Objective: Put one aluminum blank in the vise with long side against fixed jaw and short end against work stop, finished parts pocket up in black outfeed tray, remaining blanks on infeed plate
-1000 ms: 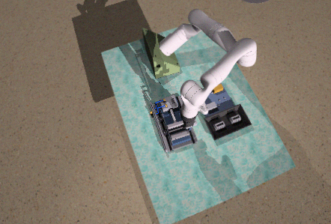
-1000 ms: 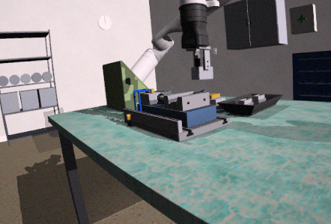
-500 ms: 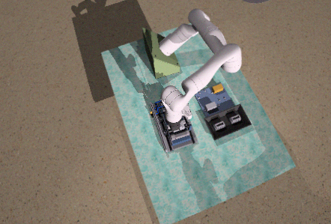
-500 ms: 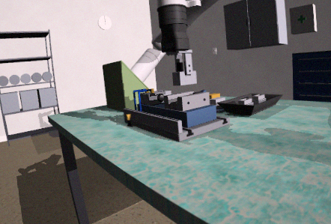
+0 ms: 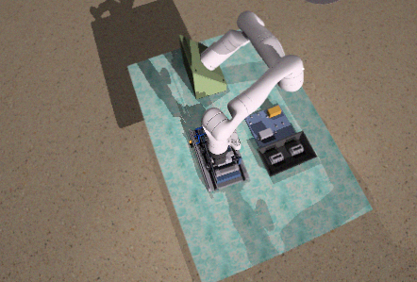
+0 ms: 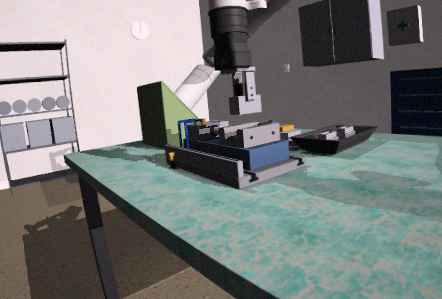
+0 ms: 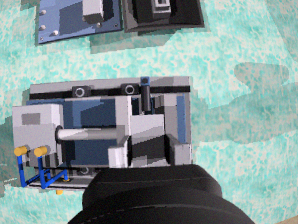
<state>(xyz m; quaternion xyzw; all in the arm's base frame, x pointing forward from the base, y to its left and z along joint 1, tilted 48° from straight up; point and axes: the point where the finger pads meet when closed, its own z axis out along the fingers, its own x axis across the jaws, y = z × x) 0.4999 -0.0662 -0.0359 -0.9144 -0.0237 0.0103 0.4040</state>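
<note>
My gripper is now 30 mm above the gray blank. Round my hand: fixed jaw: 90 mm below, 30 mm ahead, 10 mm to the left; then blue infeed plate: 280 mm to the left, 160 mm below, 140 mm behind; then vise: 130 mm below, 70 mm behind.
</note>
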